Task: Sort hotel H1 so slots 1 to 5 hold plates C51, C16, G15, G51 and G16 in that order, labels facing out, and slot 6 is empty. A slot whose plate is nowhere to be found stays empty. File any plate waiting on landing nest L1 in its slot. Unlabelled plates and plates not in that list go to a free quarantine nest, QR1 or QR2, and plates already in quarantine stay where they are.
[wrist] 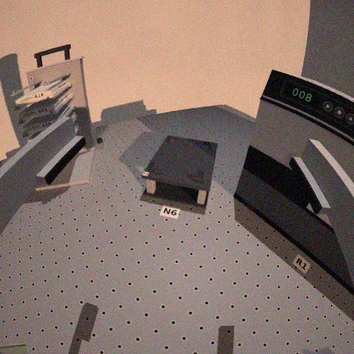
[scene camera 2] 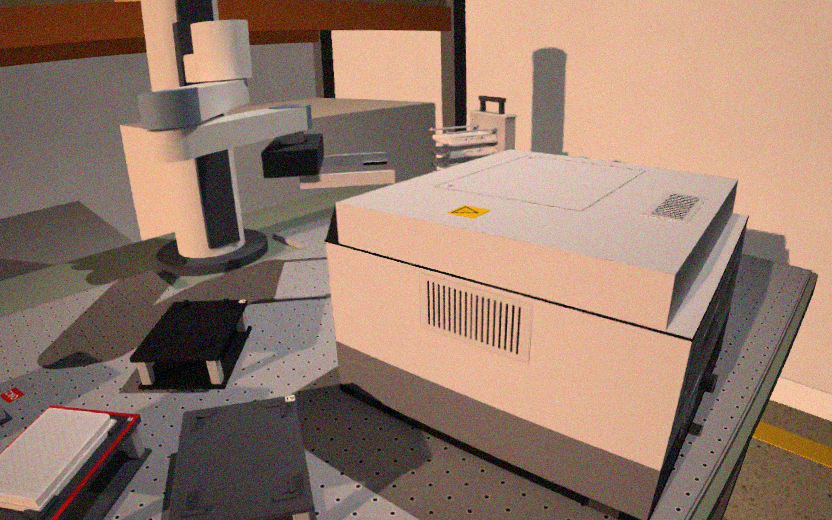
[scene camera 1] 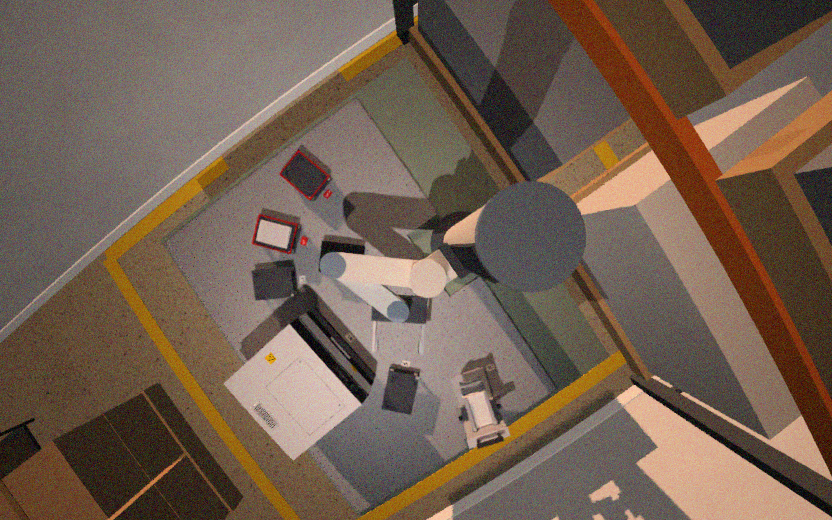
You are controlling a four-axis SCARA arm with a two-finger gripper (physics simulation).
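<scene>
Hotel H1 (scene camera 1: 471, 429) (scene camera 2: 503, 131) (wrist: 82, 100) stands at the bench edge with several plates in a stack. In the wrist view, the top plate (wrist: 50, 92) has a label resembling G16 or C16, a plate below (wrist: 43, 110) seems to read G51, and a lower plate (wrist: 46, 124) has an unclear label. Lower slots are hidden behind a finger. My gripper (scene camera 1: 398, 343) (scene camera 2: 368, 168) (wrist: 187, 134) is open and empty, high above the bench, short of nest N6. A white plate (scene camera 1: 274, 234) (scene camera 2: 55, 450) lies on a red-edged nest (scene camera 1: 255, 233) (scene camera 2: 96, 469). Another red-edged nest (scene camera 1: 305, 174) is empty.
Empty nest N6 (scene camera 1: 401, 389) (wrist: 182, 160) stands between the hotel and the large white machine (scene camera 1: 294, 392) (scene camera 2: 521, 245) (wrist: 280, 122), marked R1. A black nest (scene camera 1: 342, 245) (scene camera 2: 190, 331) and a dark grey nest (scene camera 1: 274, 280) (scene camera 2: 239, 453) show no plates; their labels are unreadable.
</scene>
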